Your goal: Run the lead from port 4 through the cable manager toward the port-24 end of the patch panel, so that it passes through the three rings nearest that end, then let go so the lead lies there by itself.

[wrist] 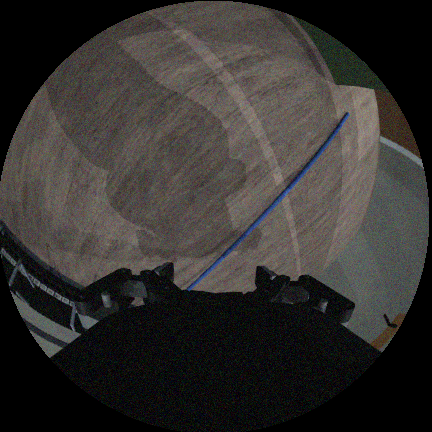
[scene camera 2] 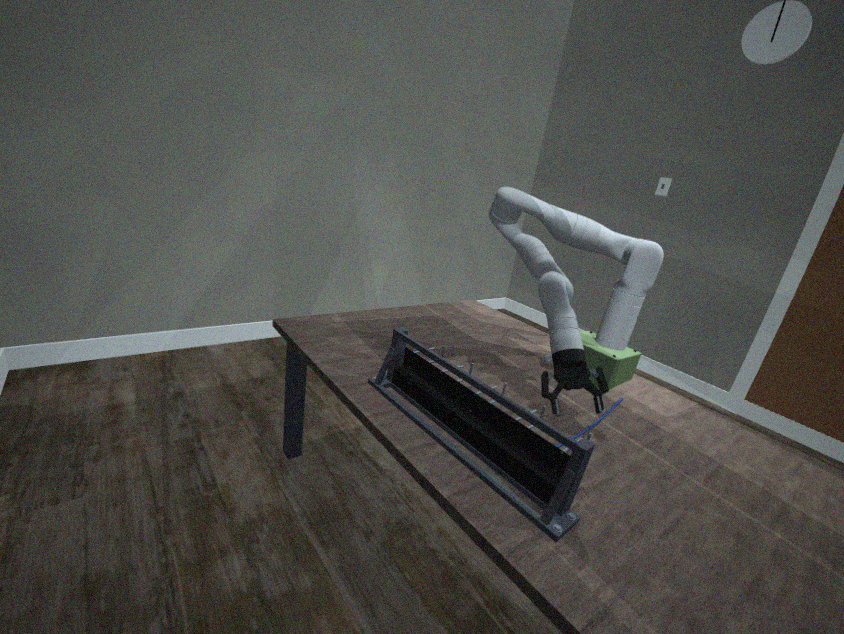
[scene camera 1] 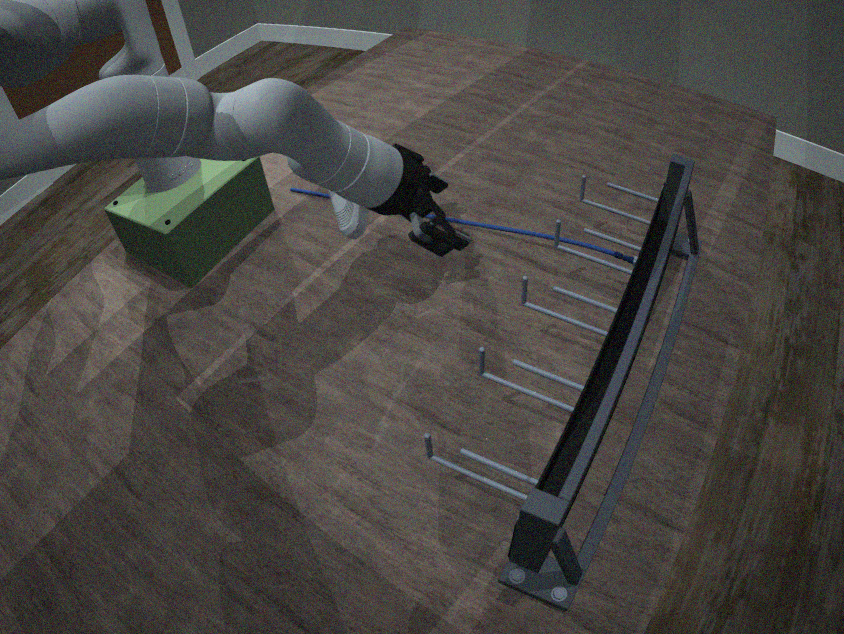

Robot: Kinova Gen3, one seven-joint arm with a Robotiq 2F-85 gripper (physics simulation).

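The blue lead [scene camera 1: 504, 228] [scene camera 2: 600, 418] [wrist: 300, 176] is plugged into the patch panel [scene camera 1: 545, 505] [scene camera 2: 573, 477] [wrist: 55, 296] near its far end in scene camera 1. It runs nearly straight out past the post of the second ring [scene camera 1: 557, 233] from that end, towards the robot's base. The three rings nearest the other end, [scene camera 1: 524, 290] [scene camera 1: 481, 360] [scene camera 1: 428, 444] in scene camera 1, have no lead across them. My gripper [scene camera 1: 453, 243] [scene camera 2: 577, 407] [wrist: 214, 274] is open and empty. The lead passes under the gripper between its spread fingers in the wrist view; the gripper's body hides its plugged end there.
The robot's green base block [scene camera 1: 218, 211] [scene camera 2: 614, 368] stands beyond the lead's free end. The far-end ring [scene camera 1: 582, 187] projects beside the lead's plugged end. Upright posts stand at the outer ends of the rings. The panel stands along the table edge in scene camera 2.
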